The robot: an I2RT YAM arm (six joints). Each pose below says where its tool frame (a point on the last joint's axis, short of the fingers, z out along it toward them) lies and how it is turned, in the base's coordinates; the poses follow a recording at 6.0 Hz.
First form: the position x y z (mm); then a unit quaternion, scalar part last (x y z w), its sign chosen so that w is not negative.
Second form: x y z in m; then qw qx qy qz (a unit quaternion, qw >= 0). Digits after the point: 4 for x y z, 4 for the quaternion.
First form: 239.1, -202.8, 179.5, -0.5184, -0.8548, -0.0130, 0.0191
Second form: 0.2391, -0.2028, 0.1795, 0.0191, -0.5184, -0.8548, -0.0130
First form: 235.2, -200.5, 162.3, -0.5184, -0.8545, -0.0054, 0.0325
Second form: 0.2352, -0.2005, 0.1623, 0.0325, -0.5184, -0.8545, -0.0054
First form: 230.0, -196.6, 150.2, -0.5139, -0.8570, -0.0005, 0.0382
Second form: 0.2300, -0.1966, 0.1502, 0.0382, -0.5139, -0.8570, -0.0005
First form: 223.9, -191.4, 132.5, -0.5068, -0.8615, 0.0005, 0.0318
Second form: 0.2239, -0.1914, 0.1325, 0.0318, -0.5068, -0.8615, 0.0005
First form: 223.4, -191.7, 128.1, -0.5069, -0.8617, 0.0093, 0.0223
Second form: 0.2234, -0.1917, 0.1281, 0.0223, -0.5069, -0.8617, 0.0093
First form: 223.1, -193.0, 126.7, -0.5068, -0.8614, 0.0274, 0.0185
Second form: 0.2231, -0.1930, 0.1267, 0.0185, -0.5068, -0.8614, 0.0274
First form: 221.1, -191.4, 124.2, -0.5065, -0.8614, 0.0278, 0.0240
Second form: 0.2211, -0.1914, 0.1242, 0.0240, -0.5065, -0.8614, 0.0278
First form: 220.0, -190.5, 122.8, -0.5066, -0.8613, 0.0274, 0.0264
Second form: 0.2200, -0.1905, 0.1228, 0.0264, -0.5066, -0.8613, 0.0274
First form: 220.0, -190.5, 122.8, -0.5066, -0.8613, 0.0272, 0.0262
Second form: 0.2200, -0.1905, 0.1228, 0.0262, -0.5066, -0.8613, 0.0272
